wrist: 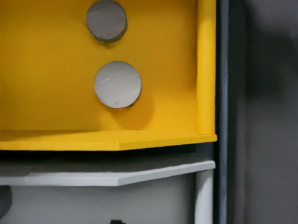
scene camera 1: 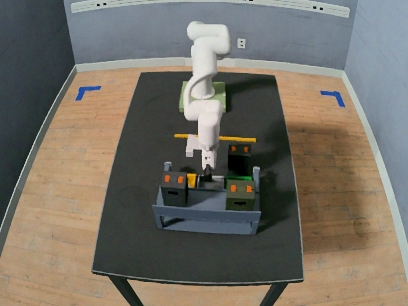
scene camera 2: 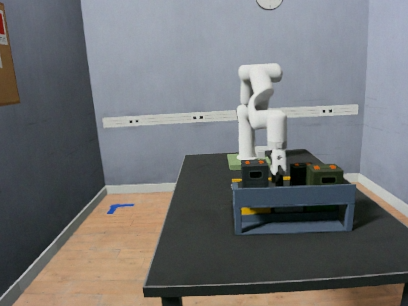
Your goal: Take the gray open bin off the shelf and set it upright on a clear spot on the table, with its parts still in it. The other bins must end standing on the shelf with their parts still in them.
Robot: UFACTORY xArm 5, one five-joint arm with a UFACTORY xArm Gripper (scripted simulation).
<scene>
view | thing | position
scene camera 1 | blue-gray shelf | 203,204
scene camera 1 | black bin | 239,155
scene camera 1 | dark bin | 174,186
</scene>
